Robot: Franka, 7 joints.
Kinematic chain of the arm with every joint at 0, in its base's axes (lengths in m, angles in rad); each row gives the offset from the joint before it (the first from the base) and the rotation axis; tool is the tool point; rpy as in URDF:
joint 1: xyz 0 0 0.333 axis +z
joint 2: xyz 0 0 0 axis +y
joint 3: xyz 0 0 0.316 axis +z
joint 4: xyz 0.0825 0 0 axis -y
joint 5: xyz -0.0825 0 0.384 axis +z
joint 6: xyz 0 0 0 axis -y
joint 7: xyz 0.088 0 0 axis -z
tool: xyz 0 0 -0.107 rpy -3.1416 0 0
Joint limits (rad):
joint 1: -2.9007..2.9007
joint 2: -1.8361..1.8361
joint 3: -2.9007..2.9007
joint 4: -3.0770..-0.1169
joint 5: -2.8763..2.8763
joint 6: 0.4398..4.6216
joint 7: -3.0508..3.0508
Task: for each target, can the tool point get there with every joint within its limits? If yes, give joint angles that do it. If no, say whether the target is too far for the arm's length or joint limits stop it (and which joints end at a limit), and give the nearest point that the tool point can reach.
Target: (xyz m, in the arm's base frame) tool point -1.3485 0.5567 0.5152
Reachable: no: too far | nearest point -0.7869 0.3248 0.4393 | short by 0.612 m
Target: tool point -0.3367 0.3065 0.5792
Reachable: yes | joints 1.5110 -0.3686 0.6252 -2.4383 -0.6248 3.8238 0.0585
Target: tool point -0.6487 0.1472 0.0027
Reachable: yes | joints 2.1198 1.5033 0.9444 -1.5157 -2.3823 2.3168 2.5120
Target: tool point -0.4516 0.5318 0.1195
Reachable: yes | joints 2.3753 0.9986 -0.2958 -1.4923 -1.2432 3.2625 -0.1291
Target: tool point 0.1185 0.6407 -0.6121
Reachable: no: too far | nearest point 0.0927 0.5010 -0.3102 | short by 0.334 m
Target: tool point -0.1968 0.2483 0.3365
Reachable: yes | joints -2.3962 0.3518 -1.2771 -2.5653 2.1749 4.0153 -1.0351
